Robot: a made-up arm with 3 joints. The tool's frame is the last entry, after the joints. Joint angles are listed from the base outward. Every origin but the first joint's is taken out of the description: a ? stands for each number. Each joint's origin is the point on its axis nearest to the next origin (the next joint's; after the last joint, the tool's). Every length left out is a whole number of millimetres.
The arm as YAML. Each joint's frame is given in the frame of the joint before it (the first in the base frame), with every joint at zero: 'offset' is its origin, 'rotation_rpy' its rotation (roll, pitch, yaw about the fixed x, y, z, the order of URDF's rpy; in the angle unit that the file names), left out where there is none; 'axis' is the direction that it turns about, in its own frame. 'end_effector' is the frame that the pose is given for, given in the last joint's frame.
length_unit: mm
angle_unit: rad
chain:
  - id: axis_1
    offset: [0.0, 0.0, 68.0]
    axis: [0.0, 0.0, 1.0]
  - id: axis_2
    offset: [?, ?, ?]
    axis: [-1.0, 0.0, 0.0]
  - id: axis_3
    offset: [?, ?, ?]
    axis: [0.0, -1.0, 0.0]
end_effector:
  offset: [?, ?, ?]
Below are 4 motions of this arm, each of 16 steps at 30 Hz.
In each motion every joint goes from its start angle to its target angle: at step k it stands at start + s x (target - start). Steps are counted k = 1, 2, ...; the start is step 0. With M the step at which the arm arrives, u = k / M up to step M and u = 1 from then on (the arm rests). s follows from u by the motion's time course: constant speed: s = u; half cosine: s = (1 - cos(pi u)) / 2; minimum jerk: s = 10 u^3 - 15 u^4 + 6 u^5.
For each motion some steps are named. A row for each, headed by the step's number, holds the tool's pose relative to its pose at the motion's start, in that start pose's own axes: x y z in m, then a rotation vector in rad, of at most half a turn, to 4 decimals.
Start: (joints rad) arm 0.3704 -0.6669 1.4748
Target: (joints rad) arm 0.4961 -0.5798 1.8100
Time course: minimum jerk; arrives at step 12
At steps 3, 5, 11, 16:
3: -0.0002 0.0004 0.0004 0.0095 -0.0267 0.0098
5: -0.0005 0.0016 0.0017 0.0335 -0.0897 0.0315
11: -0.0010 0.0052 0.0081 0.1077 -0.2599 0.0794
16: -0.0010 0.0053 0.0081 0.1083 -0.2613 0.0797

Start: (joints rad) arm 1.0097 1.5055 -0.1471
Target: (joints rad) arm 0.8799 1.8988 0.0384
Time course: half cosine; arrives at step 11
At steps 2, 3, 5, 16:
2: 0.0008 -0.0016 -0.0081 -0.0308 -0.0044 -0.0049
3: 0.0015 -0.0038 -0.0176 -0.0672 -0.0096 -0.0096
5: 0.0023 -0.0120 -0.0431 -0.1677 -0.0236 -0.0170
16: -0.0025 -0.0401 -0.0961 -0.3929 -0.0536 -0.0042

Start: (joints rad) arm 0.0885 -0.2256 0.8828
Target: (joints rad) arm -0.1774 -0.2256 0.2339
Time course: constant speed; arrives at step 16
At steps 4, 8, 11, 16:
4: -0.0052 -0.0006 -0.0038 -0.0466 0.1473 -0.0451
8: -0.0096 -0.0004 -0.0060 -0.0858 0.2943 -0.0977
11: -0.0121 0.0005 -0.0067 -0.1099 0.4040 -0.1417
16: -0.0145 0.0031 -0.0062 -0.1393 0.5857 -0.2230

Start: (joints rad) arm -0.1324 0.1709 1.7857
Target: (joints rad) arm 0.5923 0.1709 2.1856
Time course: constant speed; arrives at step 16
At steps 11, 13, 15, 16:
11: 0.0406 0.0029 0.0798 0.4631 -0.3541 -0.1703
13: 0.0471 -0.0017 0.0950 0.5432 -0.4158 -0.2153
15: 0.0533 -0.0080 0.1100 0.6218 -0.4762 -0.2646
16: 0.0562 -0.0117 0.1174 0.6605 -0.5058 -0.2909

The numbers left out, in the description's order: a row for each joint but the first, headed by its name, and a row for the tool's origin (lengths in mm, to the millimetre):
axis_2: -31.0 -105.0 0.0
axis_3: 0.0 267.0 26.0
tool: -22.0 0.0 -78.0

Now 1 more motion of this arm.
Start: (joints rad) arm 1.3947 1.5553 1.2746
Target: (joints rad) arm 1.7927 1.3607 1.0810
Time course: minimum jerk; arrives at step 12
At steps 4, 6, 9, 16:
4: 0.0131 0.0007 -0.0036 0.0156 -0.0429 -0.0378
6: 0.0310 0.0012 -0.0056 0.0447 -0.1019 -0.0869
9: 0.0541 0.0012 -0.0029 0.0981 -0.1823 -0.1458
16: 0.0597 0.0010 -0.0013 0.1144 -0.2031 -0.1594

